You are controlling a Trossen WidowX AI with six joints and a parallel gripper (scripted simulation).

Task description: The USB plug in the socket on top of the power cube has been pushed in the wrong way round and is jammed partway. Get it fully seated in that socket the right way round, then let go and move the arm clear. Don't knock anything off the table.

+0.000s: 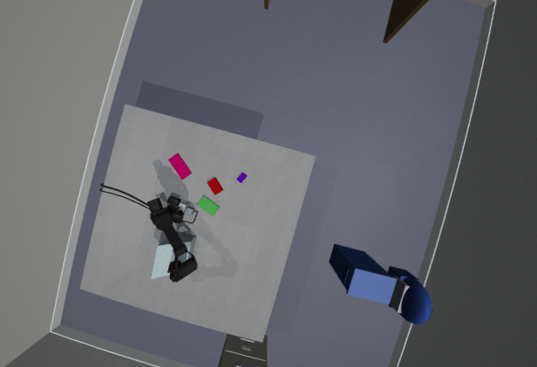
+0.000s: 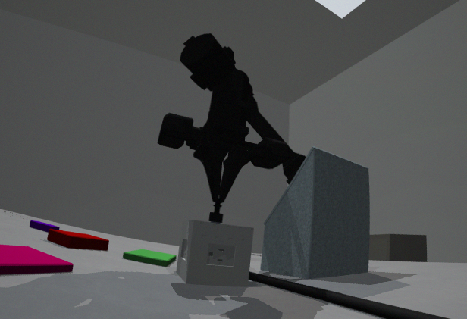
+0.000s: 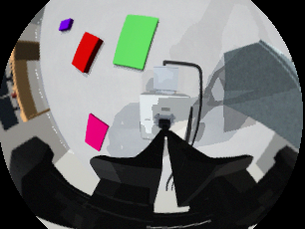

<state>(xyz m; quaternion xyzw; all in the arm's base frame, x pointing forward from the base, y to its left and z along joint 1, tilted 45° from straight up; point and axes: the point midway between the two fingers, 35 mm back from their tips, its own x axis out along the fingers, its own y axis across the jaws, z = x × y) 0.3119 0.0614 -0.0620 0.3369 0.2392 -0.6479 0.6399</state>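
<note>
Now: gripper tip 20 mm above the USB plug. Also, from my gripper tip: magenta tile 240 mm ahead, 80 mm to the left, 100 mm below; green tile 40 mm ahead, 160 mm to the right, 100 mm below; red tile 180 mm ahead, 180 mm to the right, 100 mm below.
</note>
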